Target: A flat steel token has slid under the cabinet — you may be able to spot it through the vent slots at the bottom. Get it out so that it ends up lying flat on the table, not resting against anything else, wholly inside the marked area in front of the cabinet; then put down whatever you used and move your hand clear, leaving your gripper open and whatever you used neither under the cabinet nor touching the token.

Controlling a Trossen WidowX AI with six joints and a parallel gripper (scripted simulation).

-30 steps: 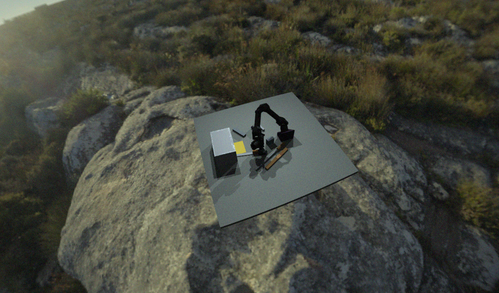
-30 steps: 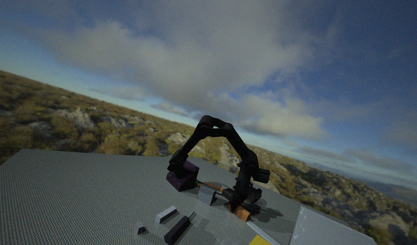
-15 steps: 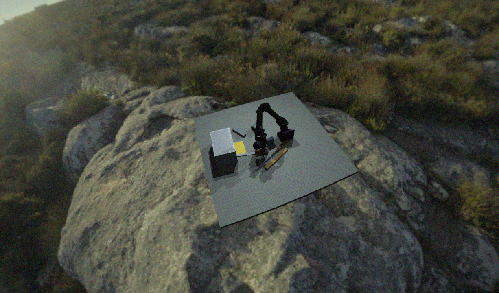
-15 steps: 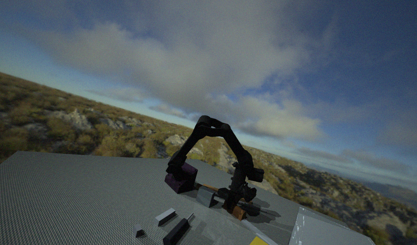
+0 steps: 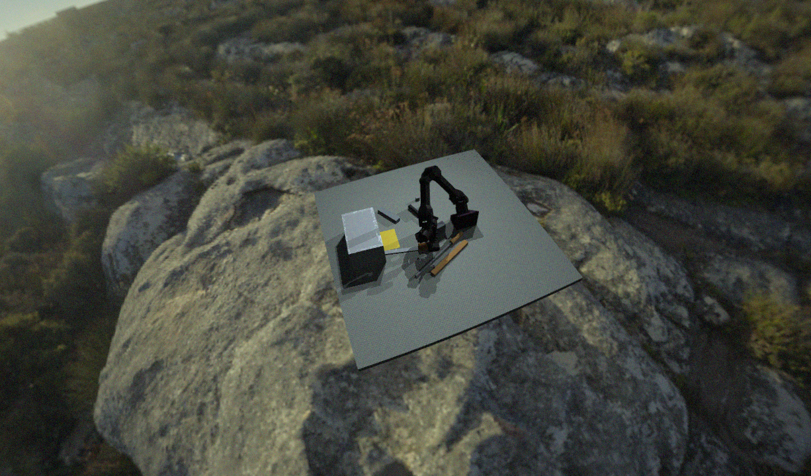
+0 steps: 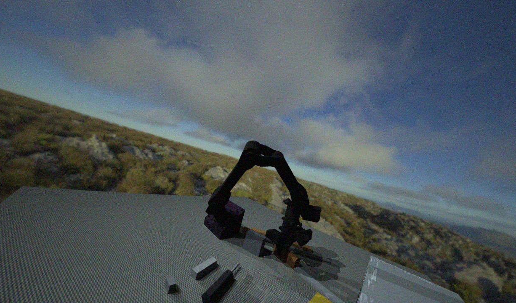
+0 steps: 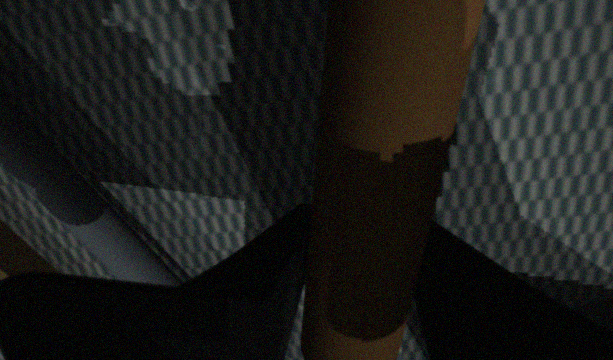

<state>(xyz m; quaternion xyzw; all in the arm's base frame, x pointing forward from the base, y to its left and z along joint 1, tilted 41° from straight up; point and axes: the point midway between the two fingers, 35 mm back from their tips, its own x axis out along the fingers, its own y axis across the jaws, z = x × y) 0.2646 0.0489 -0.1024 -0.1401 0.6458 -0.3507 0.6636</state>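
Right now my gripper tip is 6 cm past the wooden stick and 12 cm to the right of it. Round my gripper tip: grey bar 10 cm behind, 29 cm to the right; grey block 9 cm behind, 8 cm to the right, 3 cm above; small grey cube 9 cm behind, 39 cm to the right.
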